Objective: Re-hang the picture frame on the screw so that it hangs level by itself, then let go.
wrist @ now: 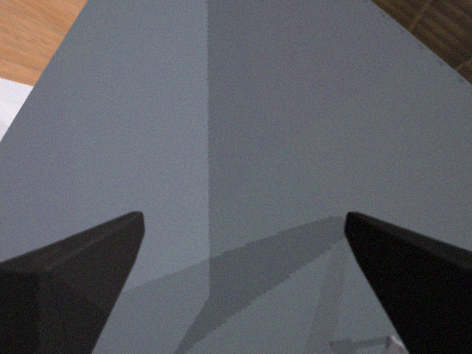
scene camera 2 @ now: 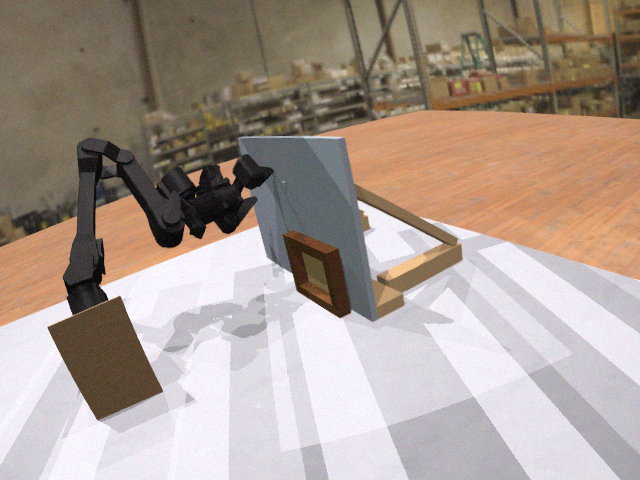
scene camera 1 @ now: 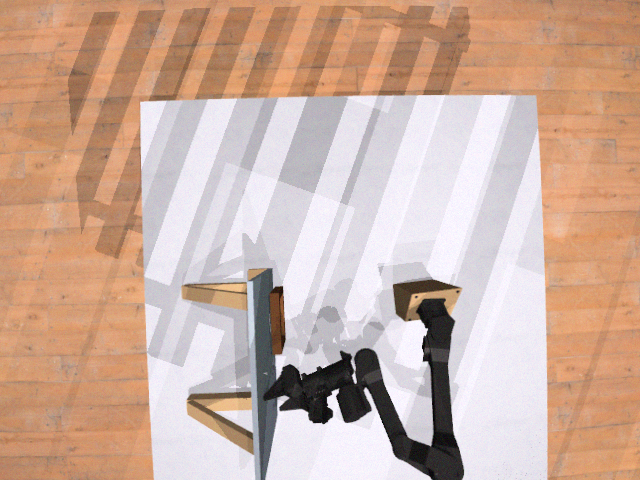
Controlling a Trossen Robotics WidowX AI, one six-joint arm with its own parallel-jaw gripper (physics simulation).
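Seen in the pictures: gripper, fingertip midpoint: [wrist: 245,221] [scene camera 2: 264,184] [scene camera 1: 271,404]; arm's base at its link origin: [scene camera 2: 95,323] [scene camera 1: 430,305].
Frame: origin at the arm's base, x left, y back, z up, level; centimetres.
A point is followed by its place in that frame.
The brown picture frame [scene camera 1: 277,320] {x 4.8, y -41.6, z -1.6 cm} [scene camera 2: 337,273] {x -2.7, y -42.7, z -5.8 cm} is off the screw. It stands low at the foot of the blue-grey board [scene camera 1: 252,330] {x 1.9, y -44.8, z 17.5 cm} [scene camera 2: 320,206] {x 2.2, y -44.3, z 5.0 cm} [wrist: 125,125] {x 31.6, y -42.9, z 5.4 cm}, against its face, and appears to rest on the white table top. The small screw [scene camera 1: 266,373] {x 14.9, y -43.0, z 8.5 cm} [scene camera 2: 283,181] {x 14.7, y -43.2, z 8.3 cm} [wrist: 395,344] {x 15.2, y -42.9, z 8.3 cm} sticks out of the board's upper part, bare; in the wrist view it shows at the bottom edge, by the right finger. My gripper [scene camera 1: 272,403] {x 23.0, y -41.8, z 7.4 cm} [scene camera 2: 263,184] {x 23.0, y -41.8, z 7.4 cm} [wrist: 245,221] {x 23.0, y -41.8, z 7.4 cm} is wide open and empty, close in front of the board's upper part, above the frame and to one side of it. The frame does not show in the wrist view.
Wooden braces [scene camera 1: 217,297] {x -2.0, y -57.0, z 1.9 cm} [scene camera 2: 421,266] {x -3.5, y -60.0, z -11.0 cm} prop the board from behind. The arm's base stands on a wooden block [scene camera 1: 426,291] {x -4.3, y -2.3, z 3.0 cm} [scene camera 2: 105,359] {x -4.6, y 0.2, z -4.5 cm} across the white table top [scene camera 1: 361,155] {x -44.8, y -17.1, z -14.4 cm} [scene camera 2: 232,413] {x -16.2, y -15.8, z -14.4 cm} from the board. Wooden floor and warehouse shelves lie beyond.
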